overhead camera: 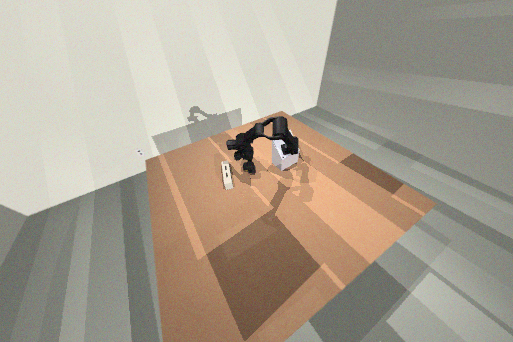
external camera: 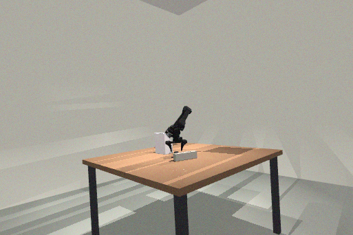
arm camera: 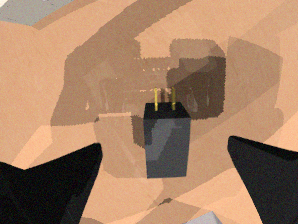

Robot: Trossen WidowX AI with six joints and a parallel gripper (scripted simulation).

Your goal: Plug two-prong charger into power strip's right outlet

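Now: the black two-prong charger 2 cm below my gripper tip, 1 cm to the right of it and 1 cm ahead of it.
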